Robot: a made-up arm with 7 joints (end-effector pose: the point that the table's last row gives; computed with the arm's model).
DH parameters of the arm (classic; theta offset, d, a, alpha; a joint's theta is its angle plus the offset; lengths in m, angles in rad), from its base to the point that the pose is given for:
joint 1: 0 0.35 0 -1.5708
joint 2: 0 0 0 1.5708
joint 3: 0 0.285 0.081 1.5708
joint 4: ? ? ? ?
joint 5: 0 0.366 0 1.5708
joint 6: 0 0 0.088 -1.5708
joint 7: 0 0.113 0 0
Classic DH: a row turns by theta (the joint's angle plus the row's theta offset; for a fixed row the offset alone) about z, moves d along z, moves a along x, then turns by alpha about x.
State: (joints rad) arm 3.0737 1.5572 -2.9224 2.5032 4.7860 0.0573 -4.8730
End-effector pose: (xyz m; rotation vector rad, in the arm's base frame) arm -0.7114 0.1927 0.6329 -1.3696 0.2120 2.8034
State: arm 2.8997 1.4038 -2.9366 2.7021 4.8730 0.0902 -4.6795
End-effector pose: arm -0.6761 0.2862 0.6566 1.3069 -0.4213 -2.6910
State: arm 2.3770 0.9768 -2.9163 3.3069 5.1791 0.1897 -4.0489
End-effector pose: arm -0.4774 0.5021 0.6712 0.8075 -1.0224 -2.1712
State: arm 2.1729 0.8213 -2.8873 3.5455 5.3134 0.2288 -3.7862
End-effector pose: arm -0.3821 0.5423 0.6575 0.5045 -1.1709 -1.9326
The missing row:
joint 4: 0 0 0.083 1.5708
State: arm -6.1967 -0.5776 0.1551 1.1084 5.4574 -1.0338 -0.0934
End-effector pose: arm 0.2032 0.1945 0.8393 0.3642 1.3212 2.6451
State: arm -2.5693 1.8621 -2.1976 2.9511 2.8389 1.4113 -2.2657
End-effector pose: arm -0.6305 -0.3886 0.1016 2.5263 -0.7323 0.5043
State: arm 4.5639 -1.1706 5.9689 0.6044 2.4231 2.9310 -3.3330
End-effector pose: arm -0.0469 0.0017 0.7570 -0.7457 1.4863 1.0756
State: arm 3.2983 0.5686 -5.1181 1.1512 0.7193 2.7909 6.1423
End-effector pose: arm -0.0819 -0.3636 0.4509 -1.0656 0.3288 -0.0473
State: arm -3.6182 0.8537 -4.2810 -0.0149 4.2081 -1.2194 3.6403
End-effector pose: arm 0.0953 -0.0884 0.4365 -0.3858 1.3210 0.2123
